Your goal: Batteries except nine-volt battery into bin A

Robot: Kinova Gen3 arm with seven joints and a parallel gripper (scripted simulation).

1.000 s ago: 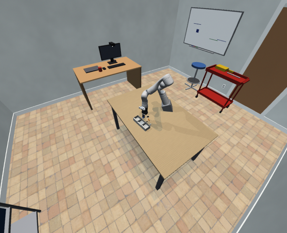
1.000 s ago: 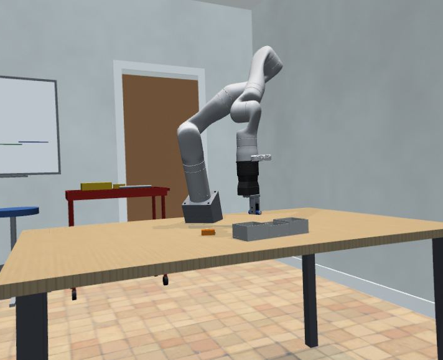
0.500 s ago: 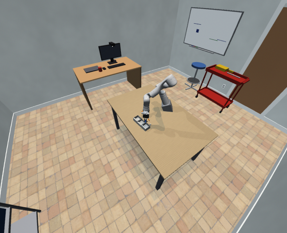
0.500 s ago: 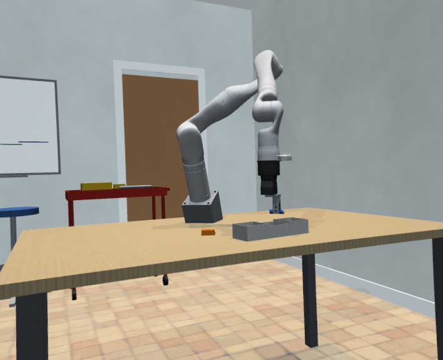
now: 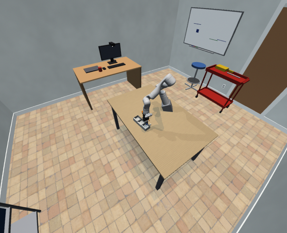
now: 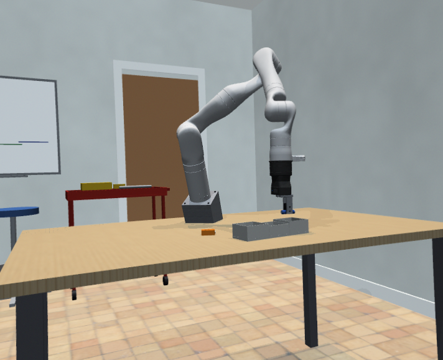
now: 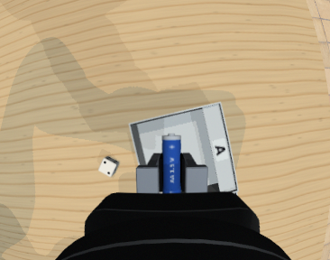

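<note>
Right now my hand is 11 cm past the orange cylindrical battery, 8 cm to the left of it and 8 cm above it. The rest, counted from my hand: white die (7 cm below, 7 cm behind); then blue cylindrical battery (1 cm below); then bin row (8 cm to the right, 6 cm below, 1 cm ahead).
</note>
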